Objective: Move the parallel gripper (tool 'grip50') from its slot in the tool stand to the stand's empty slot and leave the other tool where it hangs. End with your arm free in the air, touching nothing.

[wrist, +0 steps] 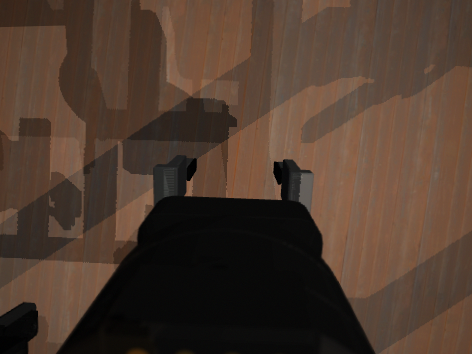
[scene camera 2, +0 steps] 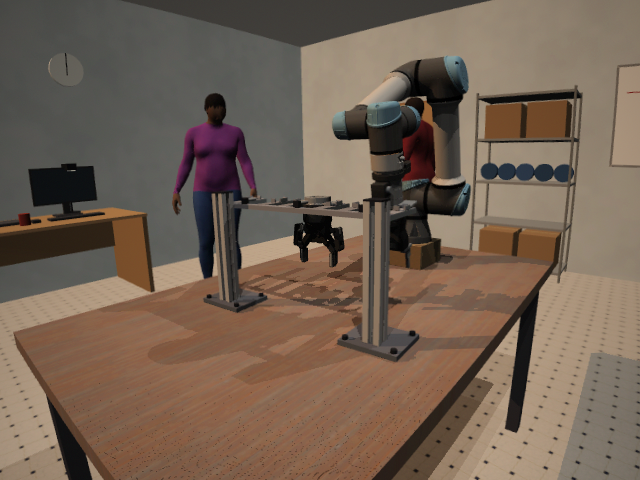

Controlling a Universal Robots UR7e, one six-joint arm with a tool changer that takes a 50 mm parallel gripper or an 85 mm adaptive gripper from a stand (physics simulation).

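Where they show: arm's base, origin of the base link: (scene camera 2: 411,239).
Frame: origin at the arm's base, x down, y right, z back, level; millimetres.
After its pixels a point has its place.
Note:
The parallel gripper (wrist: 235,171) is on my arm, pointing down; in the wrist view its two fingers stand apart with bare table between them, so it is open and empty. In scene camera 2 my arm's wrist (scene camera 2: 386,162) @(z -538, x -300, y -288 mm) is upright at the right end of the tool stand (scene camera 2: 368,279) @(z -657, x -68, y -338 mm), with the tool changer close to the rail's height. The gripper there is mostly hidden behind the right post, and whether it touches the slot cannot be told. The black adaptive gripper (scene camera 2: 316,223) (wrist: 19,325) hangs from the middle of the rail.
The stand's left post (scene camera 2: 225,253) @(z -743, x -66, y 89 mm) and foot plates rise from the wooden table (scene camera 2: 217,413) @(z -999, x 86, y -314 mm). Cardboard boxes (scene camera 2: 422,255) @(z -67, x 35, y -95 mm) stand by the arm's base. Two people, one in purple (scene camera 2: 216,155) and one in red (scene camera 2: 421,149), stand behind the table. A shelf rack (scene camera 2: 525,222) is at the back right.

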